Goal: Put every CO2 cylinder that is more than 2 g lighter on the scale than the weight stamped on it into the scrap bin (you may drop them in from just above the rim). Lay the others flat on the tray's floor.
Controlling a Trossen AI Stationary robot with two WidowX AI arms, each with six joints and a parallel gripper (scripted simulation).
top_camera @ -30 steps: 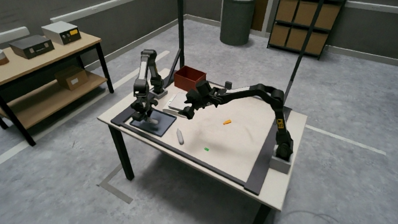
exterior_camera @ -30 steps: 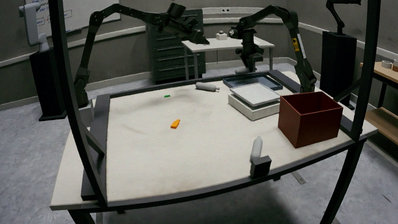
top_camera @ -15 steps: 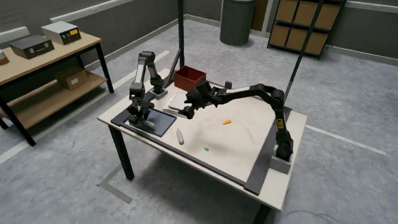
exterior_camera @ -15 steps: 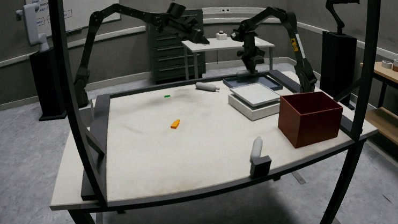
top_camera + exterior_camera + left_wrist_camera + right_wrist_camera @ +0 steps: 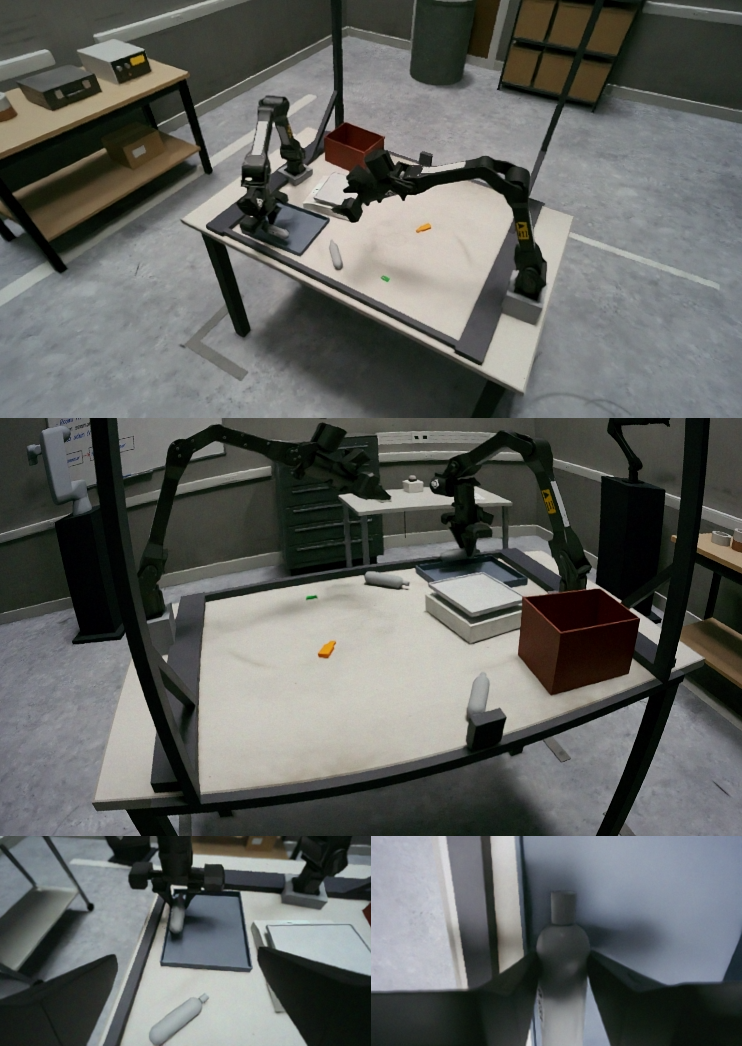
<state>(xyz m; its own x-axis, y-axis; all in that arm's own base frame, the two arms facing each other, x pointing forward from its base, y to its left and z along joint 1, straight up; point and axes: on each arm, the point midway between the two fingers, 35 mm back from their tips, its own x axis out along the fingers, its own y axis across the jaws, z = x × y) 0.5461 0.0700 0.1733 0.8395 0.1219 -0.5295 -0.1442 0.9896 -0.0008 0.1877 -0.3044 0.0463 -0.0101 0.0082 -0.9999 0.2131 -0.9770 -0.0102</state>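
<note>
Now: right hand 7 cm past the blue-grey tray and 7 cm above it. Round my right hand: small green piece: 12 cm behind, 41 cm to the left, 7 cm below; then red scrap bin: 54 cm behind, 8 cm to the right, 4 cm below; then small orange piece: 38 cm behind, 37 cm to the left, 7 cm below.
</note>
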